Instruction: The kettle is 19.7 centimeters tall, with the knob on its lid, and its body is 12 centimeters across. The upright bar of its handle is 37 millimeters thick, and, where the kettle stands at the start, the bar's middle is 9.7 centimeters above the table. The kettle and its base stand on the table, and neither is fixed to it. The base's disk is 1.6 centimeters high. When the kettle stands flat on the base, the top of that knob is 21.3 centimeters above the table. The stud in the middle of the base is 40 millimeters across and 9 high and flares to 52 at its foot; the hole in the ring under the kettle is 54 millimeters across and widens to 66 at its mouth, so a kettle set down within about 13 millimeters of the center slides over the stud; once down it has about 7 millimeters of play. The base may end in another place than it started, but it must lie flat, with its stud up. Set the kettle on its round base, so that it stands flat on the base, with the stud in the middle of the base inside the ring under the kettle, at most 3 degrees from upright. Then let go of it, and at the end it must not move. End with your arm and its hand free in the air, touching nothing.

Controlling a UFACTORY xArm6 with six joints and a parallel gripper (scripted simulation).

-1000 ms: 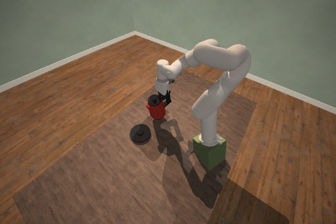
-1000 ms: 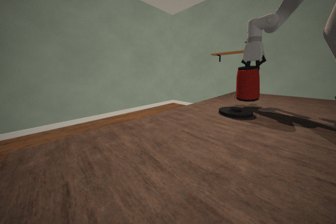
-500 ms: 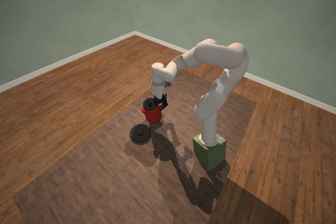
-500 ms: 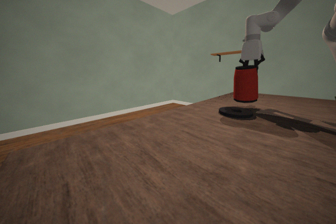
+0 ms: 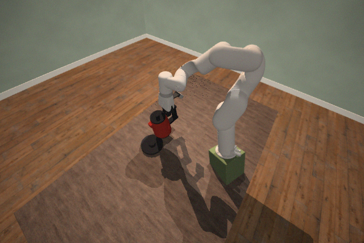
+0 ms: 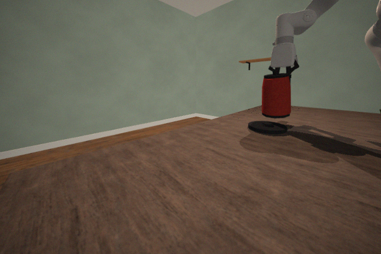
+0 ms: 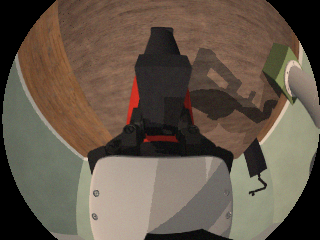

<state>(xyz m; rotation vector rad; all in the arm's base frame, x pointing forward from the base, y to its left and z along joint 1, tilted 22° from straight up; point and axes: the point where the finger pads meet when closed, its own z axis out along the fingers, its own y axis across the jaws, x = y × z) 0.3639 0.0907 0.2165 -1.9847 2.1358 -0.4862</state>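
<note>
The red kettle lies 60 mm below my hand and 30 mm to the left of it. The rest, counted from my hand: round kettle base (200 mm below, 150 mm to the left).
</note>
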